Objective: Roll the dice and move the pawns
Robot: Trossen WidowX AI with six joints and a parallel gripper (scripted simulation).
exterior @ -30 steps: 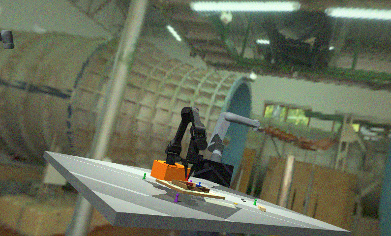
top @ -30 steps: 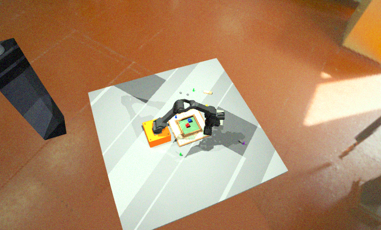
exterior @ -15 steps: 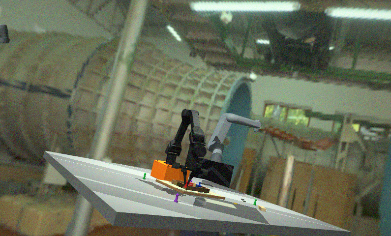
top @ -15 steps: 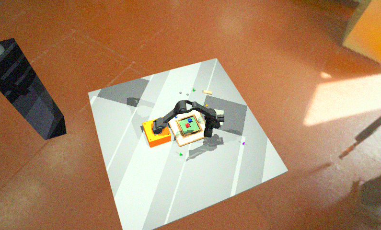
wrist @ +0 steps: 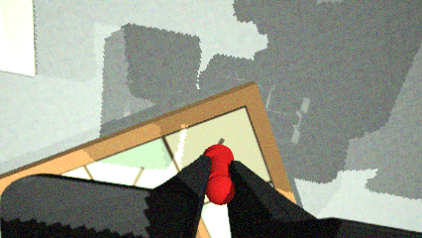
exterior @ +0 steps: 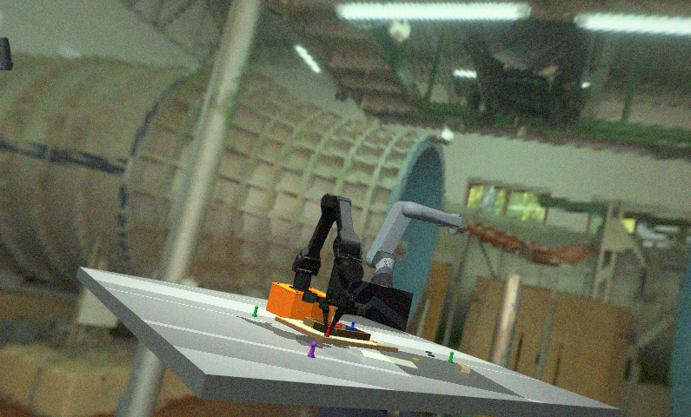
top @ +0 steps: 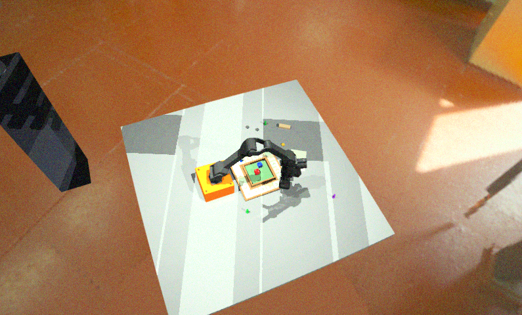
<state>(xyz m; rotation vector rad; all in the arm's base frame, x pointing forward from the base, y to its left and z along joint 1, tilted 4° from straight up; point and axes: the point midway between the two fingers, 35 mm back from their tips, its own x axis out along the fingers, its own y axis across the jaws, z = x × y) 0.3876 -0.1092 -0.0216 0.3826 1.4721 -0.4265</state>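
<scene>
The red pawn is right at my gripper tip. From my gripper tip the other things lie so: yellow token 25 cm to the left, 11 cm ahead, 2 cm below; green tray 12 cm behind, 11 cm to the left, 2 cm below; white card 15 cm ahead, 11 cm to the left, 2 cm below.
</scene>
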